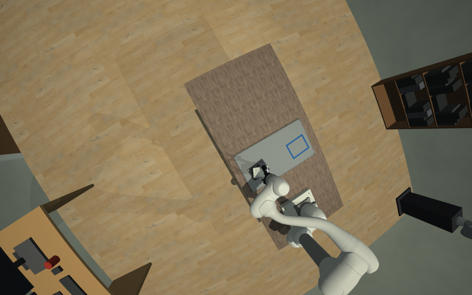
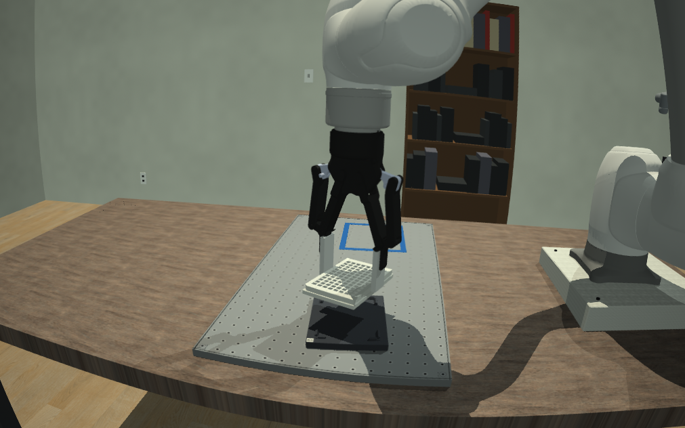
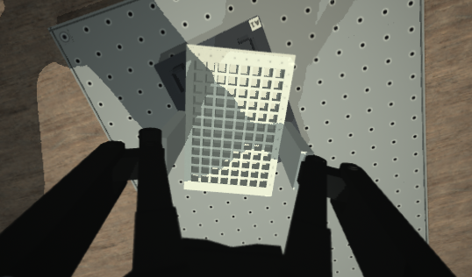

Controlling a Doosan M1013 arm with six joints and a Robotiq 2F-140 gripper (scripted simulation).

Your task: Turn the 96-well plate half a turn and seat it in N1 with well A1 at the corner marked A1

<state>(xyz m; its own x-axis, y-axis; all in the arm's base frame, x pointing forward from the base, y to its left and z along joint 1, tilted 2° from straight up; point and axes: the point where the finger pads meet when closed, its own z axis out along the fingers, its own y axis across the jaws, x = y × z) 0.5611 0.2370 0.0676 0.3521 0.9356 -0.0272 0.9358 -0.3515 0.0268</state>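
Now: the white 96-well plate 20 mm below my hand. Round my hand: A1 label: 40 mm ahead, 80 mm to the left, 90 mm below; dark plate nest N1: 100 mm below.
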